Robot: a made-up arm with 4 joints.
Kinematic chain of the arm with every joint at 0, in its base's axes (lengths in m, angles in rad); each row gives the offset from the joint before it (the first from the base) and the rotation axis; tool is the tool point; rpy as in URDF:
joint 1: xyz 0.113 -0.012 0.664 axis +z
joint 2: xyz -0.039 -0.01 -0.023 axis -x
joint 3: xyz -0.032 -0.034 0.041 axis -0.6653 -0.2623 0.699
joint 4: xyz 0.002 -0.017 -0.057 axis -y
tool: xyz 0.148 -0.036 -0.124 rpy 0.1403 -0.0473 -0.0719
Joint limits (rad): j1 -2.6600..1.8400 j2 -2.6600..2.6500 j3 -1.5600..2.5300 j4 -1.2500..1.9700
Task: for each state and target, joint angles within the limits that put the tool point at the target. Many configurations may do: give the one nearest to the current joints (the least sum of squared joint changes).
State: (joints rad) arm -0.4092 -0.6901 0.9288 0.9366
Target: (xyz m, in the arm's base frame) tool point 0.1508 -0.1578 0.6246
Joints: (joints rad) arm -0.6939 -0.8747 0.1818 0.9658
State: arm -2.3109 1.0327 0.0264 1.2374
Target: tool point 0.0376 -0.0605 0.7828
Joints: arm -1.9707 0.8963 -0.3745 1.2891
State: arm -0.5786 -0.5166 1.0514 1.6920
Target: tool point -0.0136 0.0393 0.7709
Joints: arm -0.1949 -0.4925 1.9104 1.8752
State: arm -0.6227 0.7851 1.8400 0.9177
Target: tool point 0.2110 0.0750 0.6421
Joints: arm -0.5727 0.4213 1.5318 1.0507
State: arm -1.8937 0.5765 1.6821 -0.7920
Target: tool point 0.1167 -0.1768 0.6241
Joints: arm -1.6682 0.1616 2.2341 -0.2976
